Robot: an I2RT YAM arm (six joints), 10 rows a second.
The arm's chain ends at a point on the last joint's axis. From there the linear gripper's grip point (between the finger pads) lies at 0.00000 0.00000 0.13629 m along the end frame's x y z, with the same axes.
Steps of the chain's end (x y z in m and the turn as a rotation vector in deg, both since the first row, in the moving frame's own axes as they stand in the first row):
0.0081 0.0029 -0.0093 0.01 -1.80 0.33
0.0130 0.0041 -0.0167 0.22 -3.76 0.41
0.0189 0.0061 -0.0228 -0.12 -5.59 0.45
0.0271 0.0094 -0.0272 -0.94 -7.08 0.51
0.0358 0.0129 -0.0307 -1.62 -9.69 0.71
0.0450 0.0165 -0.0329 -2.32 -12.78 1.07
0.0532 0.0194 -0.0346 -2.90 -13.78 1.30
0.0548 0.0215 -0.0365 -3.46 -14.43 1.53
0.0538 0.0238 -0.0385 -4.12 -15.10 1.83
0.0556 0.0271 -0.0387 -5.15 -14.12 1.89
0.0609 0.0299 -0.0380 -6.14 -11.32 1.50
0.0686 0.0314 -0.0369 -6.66 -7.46 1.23
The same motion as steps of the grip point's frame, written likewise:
0.0038 0.0029 -0.0094 0.01 -1.80 0.33
0.0041 0.0035 -0.0170 0.22 -3.76 0.41
0.0056 0.0063 -0.0234 -0.12 -5.59 0.45
0.0103 0.0116 -0.0283 -0.94 -7.08 0.51
0.0128 0.0166 -0.0327 -1.62 -9.69 0.71
0.0148 0.0217 -0.0364 -2.32 -12.78 1.07
0.0207 0.0259 -0.0387 -2.90 -13.78 1.30
0.0208 0.0292 -0.0410 -3.46 -14.43 1.53
0.0182 0.0329 -0.0436 -4.12 -15.10 1.83
0.0222 0.0387 -0.0434 -5.15 -14.12 1.89
0.0340 0.0440 -0.0414 -6.14 -11.32 1.50
0.0508 0.0470 -0.0390 -6.66 -7.46 1.23

